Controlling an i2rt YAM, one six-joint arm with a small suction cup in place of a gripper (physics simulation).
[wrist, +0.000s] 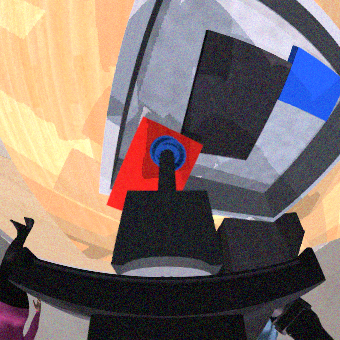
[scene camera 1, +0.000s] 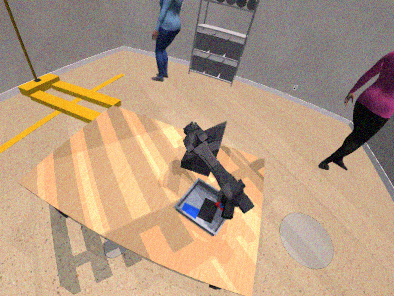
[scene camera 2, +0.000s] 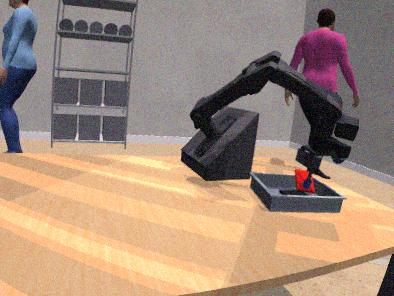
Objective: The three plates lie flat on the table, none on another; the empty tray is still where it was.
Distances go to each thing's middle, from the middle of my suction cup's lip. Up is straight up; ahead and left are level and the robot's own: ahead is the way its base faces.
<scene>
My suction cup is now 15 cm to the left of the blue plate [wrist: 304, 87], 7 cm short of it and 3 cm above it. The rest, counted from my suction cup: red plate [wrist: 137, 172] (3 cm behind, 1 cm to the left); grey tray [scene camera 1: 196, 194] (8 cm to the right, 3 cm ahead, 1 cm below).
</scene>
